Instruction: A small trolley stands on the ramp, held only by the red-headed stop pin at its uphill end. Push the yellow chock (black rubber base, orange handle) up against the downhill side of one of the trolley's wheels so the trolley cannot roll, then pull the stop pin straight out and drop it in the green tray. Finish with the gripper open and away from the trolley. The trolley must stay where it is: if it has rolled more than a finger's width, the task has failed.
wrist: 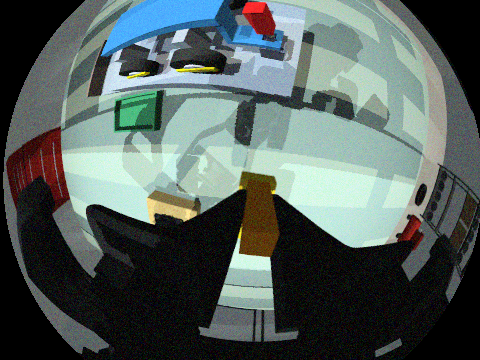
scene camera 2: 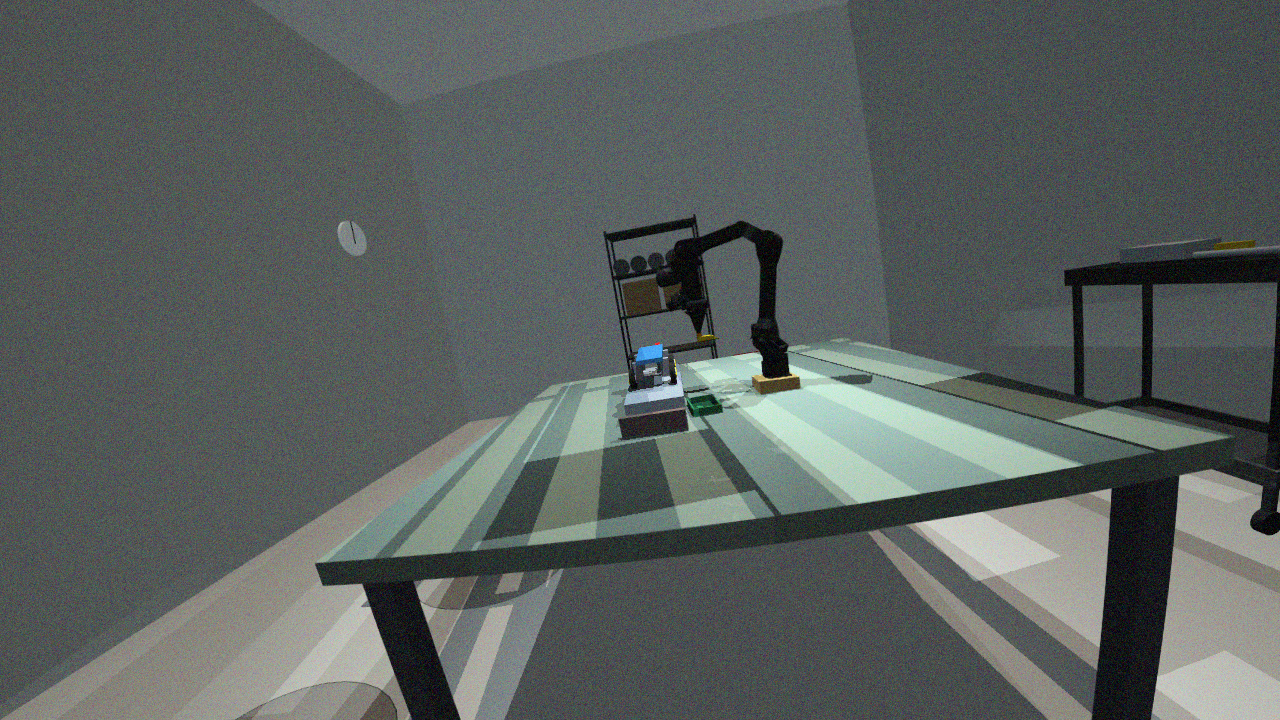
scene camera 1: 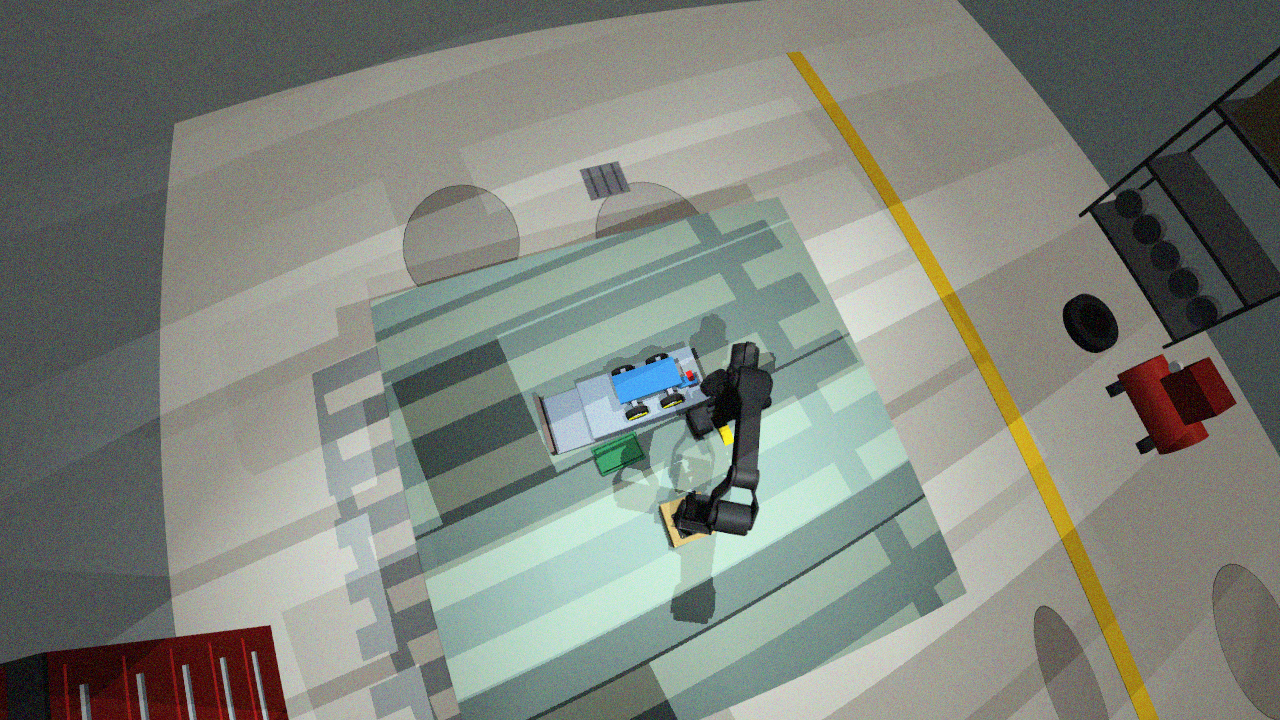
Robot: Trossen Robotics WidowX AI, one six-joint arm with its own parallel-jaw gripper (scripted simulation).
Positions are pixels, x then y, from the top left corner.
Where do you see a blue trolley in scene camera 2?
652, 354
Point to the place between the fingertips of my gripper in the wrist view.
257, 198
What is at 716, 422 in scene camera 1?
My gripper.
